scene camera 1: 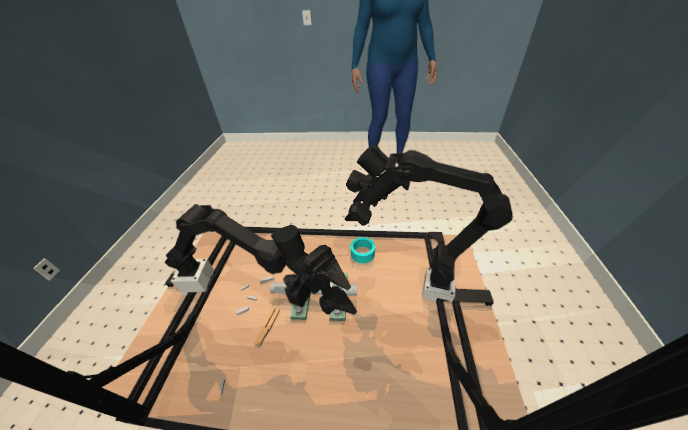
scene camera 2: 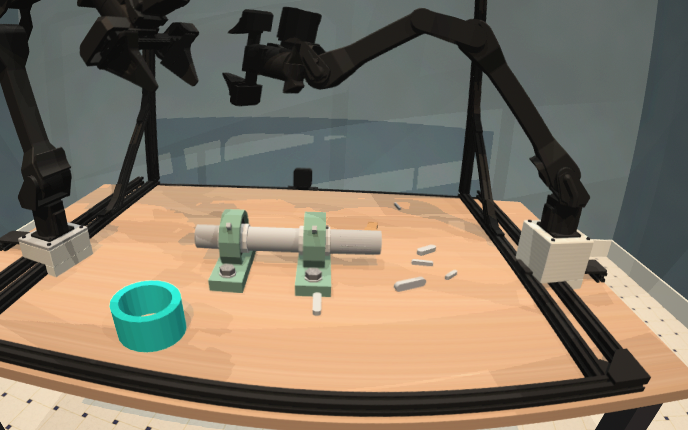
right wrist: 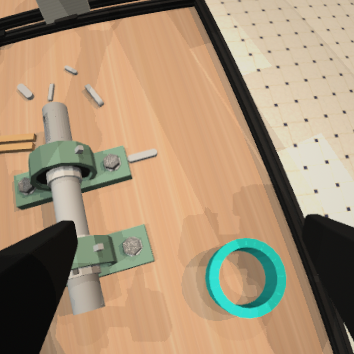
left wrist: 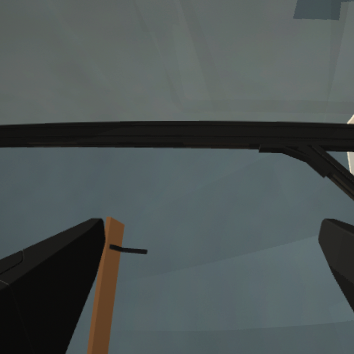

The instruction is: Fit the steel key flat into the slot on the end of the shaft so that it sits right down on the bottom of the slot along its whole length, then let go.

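Frame: origin at the left arm's base, x down, y right, z back, level; metres.
Where they show: left gripper, fingertip midpoint: [scene camera 1: 352, 301] [scene camera 2: 226, 52] [left wrist: 213, 230]; right gripper, fingertip midpoint: [scene camera 2: 177, 86] [right wrist: 191, 229]; left arm's base, link origin: [scene camera 1: 189, 269] [scene camera 2: 558, 230]; right arm's base, link origin: [scene camera 1: 440, 280] [scene camera 2: 52, 232].
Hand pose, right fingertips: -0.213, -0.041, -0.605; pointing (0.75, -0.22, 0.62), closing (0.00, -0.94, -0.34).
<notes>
Each offset is from my right fingertips to the top centre of the thing, as dx, dy, dz.
Steel keys of several sizes lie loose on the table. One key {+0.300, -0.007, +0.184} [scene camera 2: 316, 304] [right wrist: 143, 155] is by a green bracket foot; a larger key {+0.294, +0.037, +0.333} [scene camera 2: 409, 283] [right wrist: 94, 95] [scene camera 1: 266, 279] and others lie beyond the shaft's end. I cannot tell which fits. The grey shaft {+0.231, +0.113, +0.139} [scene camera 2: 273, 239] [right wrist: 66, 200] [scene camera 1: 277, 288] lies level in two green brackets. Dark marks show near its far end in the right wrist view; the slot is unclear. My left gripper [scene camera 1: 352, 299] [scene camera 2: 228, 53] [left wrist: 213, 230] is open and empty, high above the shaft. My right gripper [scene camera 2: 175, 87] [right wrist: 191, 229] is open and empty, high above the table.
A turquoise ring {+0.260, -0.076, -0.048} [scene camera 1: 362, 258] [scene camera 2: 148, 332] [right wrist: 214, 280] stands near the brackets. Wooden tweezers {+0.296, +0.223, +0.297} [scene camera 1: 262, 335] [right wrist: 17, 138] lie on the shaft's other side. A small key {+0.302, +0.403, +0.396} [scene camera 1: 222, 386] [scene camera 2: 397, 205] lies farther off. Black rails [scene camera 2: 314, 400] edge the table. A person [scene camera 1: 393, 40] stands beyond it.
</notes>
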